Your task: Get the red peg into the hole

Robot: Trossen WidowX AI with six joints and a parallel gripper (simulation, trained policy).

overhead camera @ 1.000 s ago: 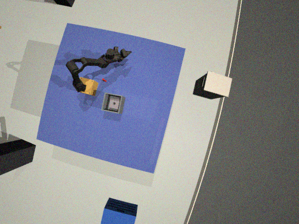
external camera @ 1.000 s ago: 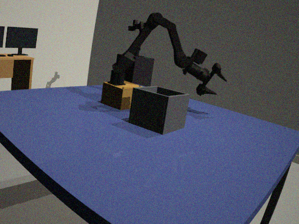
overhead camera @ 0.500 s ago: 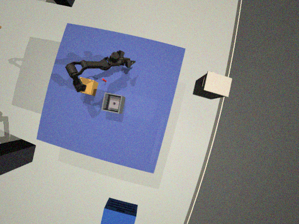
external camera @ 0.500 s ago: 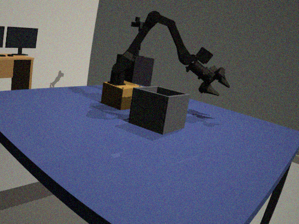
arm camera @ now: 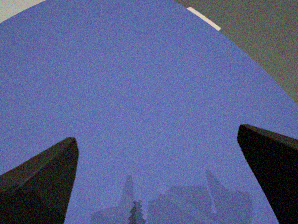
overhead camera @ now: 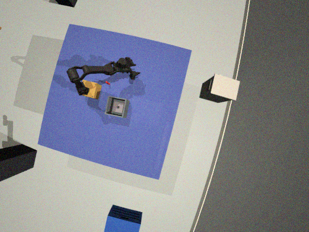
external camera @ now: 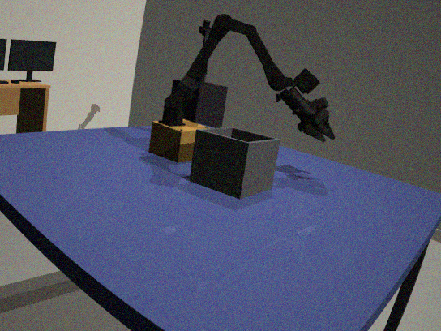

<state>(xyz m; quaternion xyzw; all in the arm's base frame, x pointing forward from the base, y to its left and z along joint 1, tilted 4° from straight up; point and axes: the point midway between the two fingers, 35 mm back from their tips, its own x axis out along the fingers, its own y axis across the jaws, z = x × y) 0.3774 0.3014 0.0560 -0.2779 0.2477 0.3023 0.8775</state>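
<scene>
My gripper tip is 250 mm past the red peg, 180 mm to the left of it and 90 mm above it. From my gripper tip the other things lie so: plate 80 mm behind, 360 mm to the right, 90 mm below.
</scene>
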